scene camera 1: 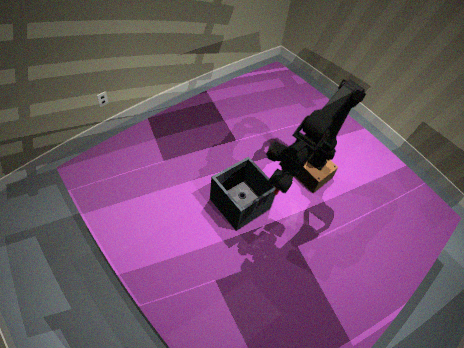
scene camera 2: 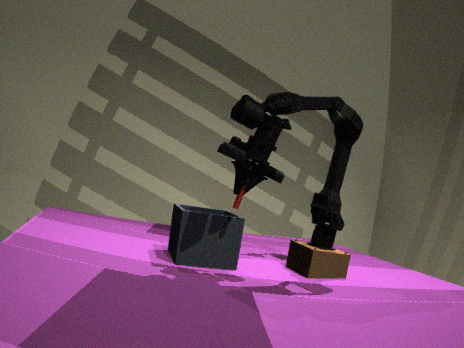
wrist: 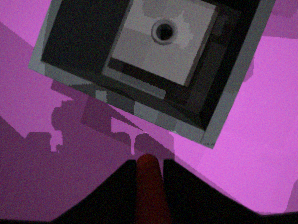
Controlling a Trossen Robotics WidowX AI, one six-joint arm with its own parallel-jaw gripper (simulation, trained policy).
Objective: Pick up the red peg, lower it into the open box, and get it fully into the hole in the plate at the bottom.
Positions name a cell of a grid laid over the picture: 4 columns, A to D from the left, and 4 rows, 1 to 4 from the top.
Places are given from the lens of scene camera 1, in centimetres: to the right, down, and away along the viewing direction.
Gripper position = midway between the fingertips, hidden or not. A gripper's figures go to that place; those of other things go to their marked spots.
my gripper (scene camera 1: C3): 14, 4, 108
dark box (scene camera 1: C2): 5, -1, 125
